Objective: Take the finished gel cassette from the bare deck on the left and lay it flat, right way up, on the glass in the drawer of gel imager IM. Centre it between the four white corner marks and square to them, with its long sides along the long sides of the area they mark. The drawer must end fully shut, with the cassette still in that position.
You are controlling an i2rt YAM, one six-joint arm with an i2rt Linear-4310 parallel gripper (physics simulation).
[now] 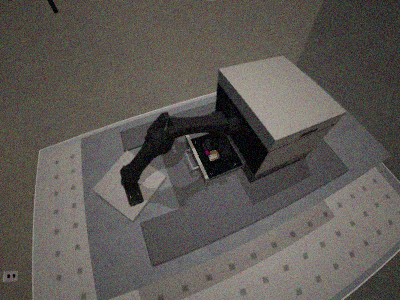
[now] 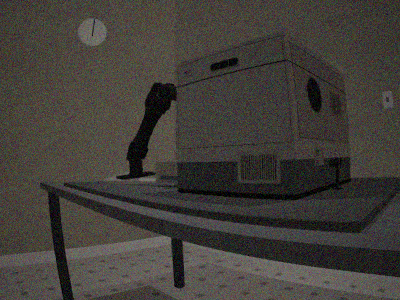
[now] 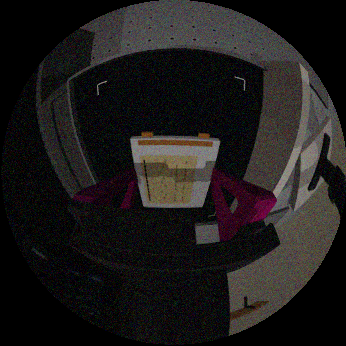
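Pixels of known places: gripper, fingertip midpoint: (image 1: 214, 152) (image 3: 173, 172); arm's base at its link origin: (image 1: 131, 185) (image 2: 136, 176) (image 3: 320, 162).
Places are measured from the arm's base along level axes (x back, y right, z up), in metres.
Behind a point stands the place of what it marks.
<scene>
The gel cassette (image 1: 214, 156) @(x -0.442, y 0.043, z 0.029 m) (image 3: 172, 182) @(x -0.458, y 0.008, z 0.027 m) is a pale, nearly square tray with a yellowish gel, an orange strip and two orange tabs at its far edge. My gripper (image 3: 173, 172) @(x -0.456, y 0.019, z 0.023 m) is shut on it, with magenta fingers at its left and right sides. The cassette is face up over the black glass (image 3: 170, 105) @(x -0.454, y 0.085, z 0.013 m) of the open drawer (image 1: 203, 165) @(x -0.372, y 0.057, z 0.013 m) (image 3: 296, 155) @(x -0.346, y 0.064, z 0.068 m). Two white corner marks (image 3: 101, 86) @(x -0.517, y 0.119, z 0.013 m) (image 3: 241, 82) @(x -0.385, y 0.113, z 0.013 m) show well beyond its far edge. A faint bit of another shows near the right finger; the rest is hidden. The exact height above the glass is unclear.
The imager's big pale housing (image 1: 280, 100) @(x -0.692, y 0.091, z 0.356 m) (image 2: 235, 110) @(x -0.765, y 0.246, z 0.184 m) stands beside the drawer, its dark front opening facing it. The drawer handle (image 1: 191, 160) sticks out on the opposite side. The arm (image 1: 160, 135) @(x -0.216, y 0.057, z 0.361 m) (image 2: 145, 125) @(x -0.143, y 0.047, z 0.222 m) rises from a white base plate (image 1: 112, 187) @(x 0.094, y -0.028, z 0.008 m) and reaches over the drawer.
</scene>
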